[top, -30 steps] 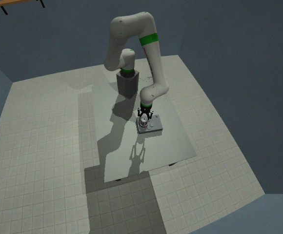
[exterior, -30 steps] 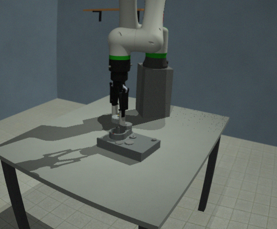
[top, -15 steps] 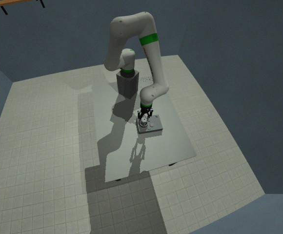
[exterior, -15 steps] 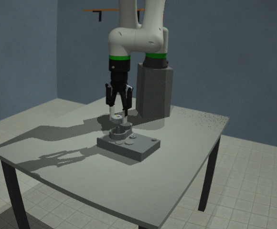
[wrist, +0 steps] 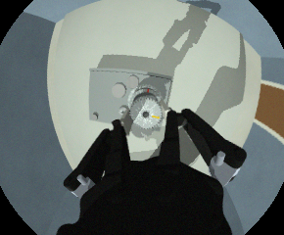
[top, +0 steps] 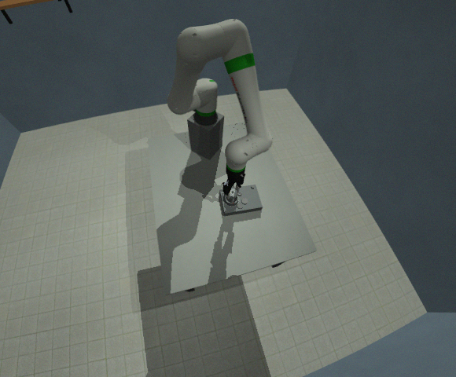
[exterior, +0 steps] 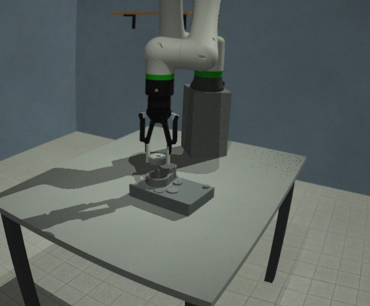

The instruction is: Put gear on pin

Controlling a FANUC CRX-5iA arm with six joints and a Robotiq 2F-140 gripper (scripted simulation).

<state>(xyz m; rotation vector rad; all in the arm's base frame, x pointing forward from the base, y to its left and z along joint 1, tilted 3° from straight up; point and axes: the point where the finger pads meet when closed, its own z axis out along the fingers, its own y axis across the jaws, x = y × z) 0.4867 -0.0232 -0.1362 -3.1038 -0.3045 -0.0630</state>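
Right now my hand is 20 mm above the gear.
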